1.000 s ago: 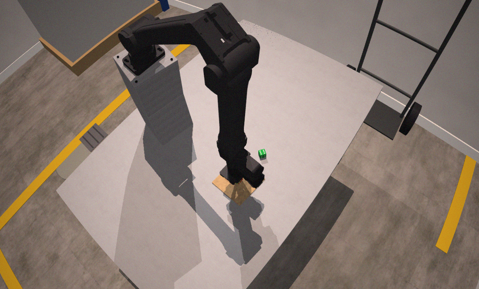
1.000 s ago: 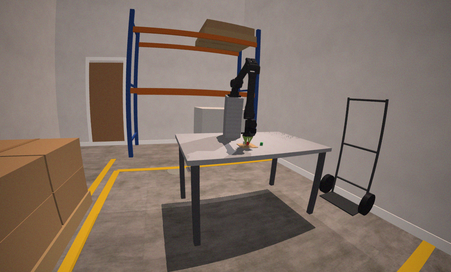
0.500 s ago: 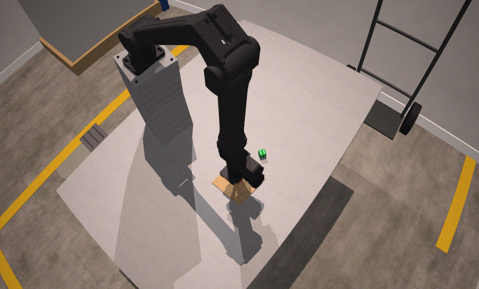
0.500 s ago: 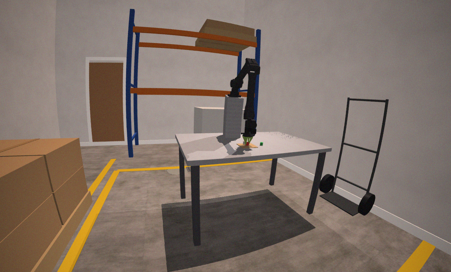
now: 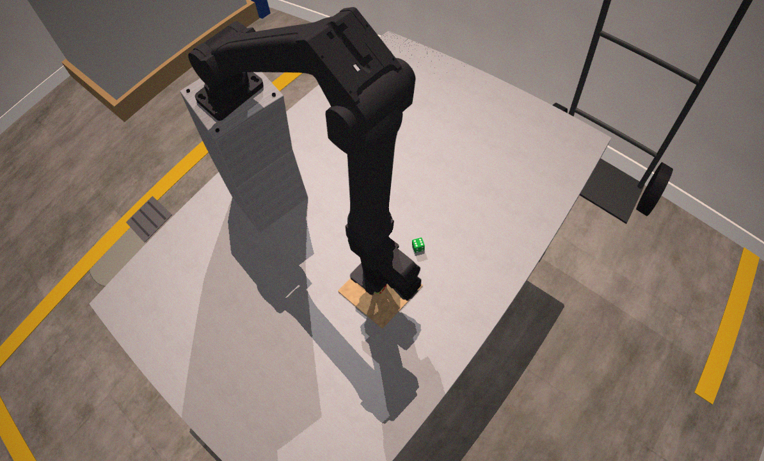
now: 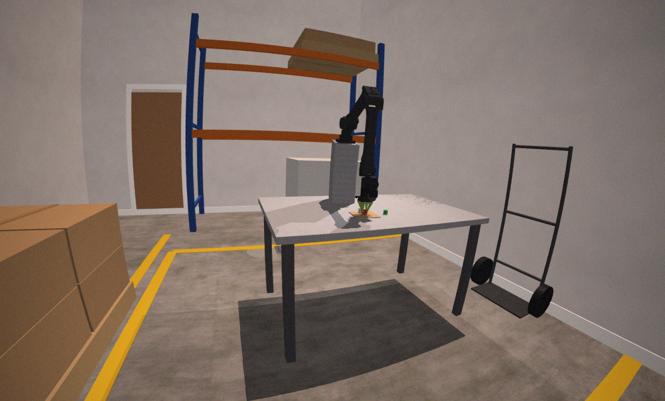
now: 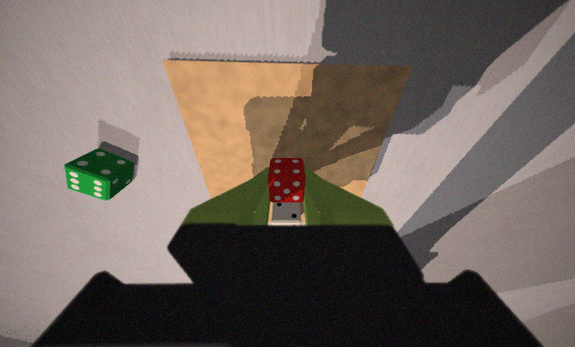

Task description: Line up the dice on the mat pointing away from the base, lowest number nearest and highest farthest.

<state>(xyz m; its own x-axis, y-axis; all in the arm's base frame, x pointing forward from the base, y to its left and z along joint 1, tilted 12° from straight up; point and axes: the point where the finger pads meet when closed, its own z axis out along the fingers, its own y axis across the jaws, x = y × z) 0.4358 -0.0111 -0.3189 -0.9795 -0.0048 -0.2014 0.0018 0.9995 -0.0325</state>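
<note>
The red die lies right at my hand. The rest, counted from my hand: green die 14 cm to the left; tan mat 1 cm below; white die 5 cm behind.
</note>
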